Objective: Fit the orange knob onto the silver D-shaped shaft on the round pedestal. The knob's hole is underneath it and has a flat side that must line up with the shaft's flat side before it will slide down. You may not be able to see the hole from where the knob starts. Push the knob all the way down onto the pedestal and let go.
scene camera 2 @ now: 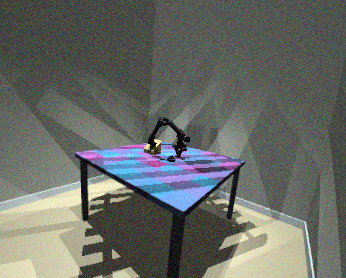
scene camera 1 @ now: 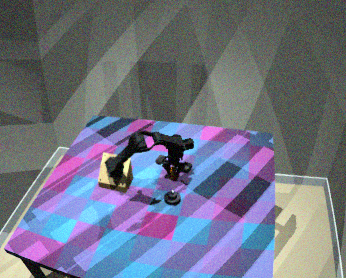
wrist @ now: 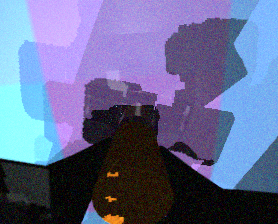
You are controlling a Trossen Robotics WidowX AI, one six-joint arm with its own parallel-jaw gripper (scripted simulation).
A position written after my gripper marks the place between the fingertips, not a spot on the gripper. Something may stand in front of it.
My gripper point(wrist: 134, 146) carries an orange knob.
